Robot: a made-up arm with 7 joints.
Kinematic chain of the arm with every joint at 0, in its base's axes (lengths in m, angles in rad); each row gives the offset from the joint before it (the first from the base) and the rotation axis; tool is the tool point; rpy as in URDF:
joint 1: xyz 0 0 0 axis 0.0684 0.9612 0.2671
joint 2: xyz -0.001 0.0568 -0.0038 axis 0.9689 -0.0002 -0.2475
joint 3: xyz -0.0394 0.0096 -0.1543 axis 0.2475 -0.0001 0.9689
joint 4: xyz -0.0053 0 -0.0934 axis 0.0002 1 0
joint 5: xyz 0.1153 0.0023 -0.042 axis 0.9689 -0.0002 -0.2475
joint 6: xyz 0.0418 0 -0.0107 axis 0.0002 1 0
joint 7: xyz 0.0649 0 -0.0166 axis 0.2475 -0.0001 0.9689
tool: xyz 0 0 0 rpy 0 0.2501 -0.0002
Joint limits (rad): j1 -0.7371..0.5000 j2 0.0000..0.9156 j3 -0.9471..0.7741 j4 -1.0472..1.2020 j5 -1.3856..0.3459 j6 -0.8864..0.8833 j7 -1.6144..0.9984
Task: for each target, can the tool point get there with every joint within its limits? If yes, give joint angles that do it. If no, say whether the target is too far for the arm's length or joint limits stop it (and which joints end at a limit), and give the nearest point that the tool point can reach.
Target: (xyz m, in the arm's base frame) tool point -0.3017 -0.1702 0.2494
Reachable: no: joint limits stop it (at a limit: joint 1, joint 2, joint 3, joint 4, joint 5, joint 6) | nearest point -0.0167 -0.0726 -0.0973 | short by 0.459 m
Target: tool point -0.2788 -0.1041 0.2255
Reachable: no: joint limits stop it (at a limit: joint 1, joint 2, joint 3, joint 4, joint 5, joint 6) | nearest point -0.0064 -0.0120 -0.0701 | short by 0.412 m
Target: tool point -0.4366 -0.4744 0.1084
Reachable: no: too far | nearest point -0.0496 -0.1329 -0.2145 | short by 0.609 m
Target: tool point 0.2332 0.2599 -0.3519
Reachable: yes | joints -0.4468 0.6957 -0.5332 0.9696 -0.1193 -0.2710 -0.5699
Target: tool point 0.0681 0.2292 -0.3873
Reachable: yes | joints 0.1115 0.2170 0.3573 0.4691 -0.3335 -0.0720 -0.3946
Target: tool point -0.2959 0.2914 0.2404
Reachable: no: joint limits stop it (at a limit: joint 1, joint 2, joint 3, joint 4, joint 6) | nearest point 0.0576 0.1860 0.0787 | short by 0.403 m
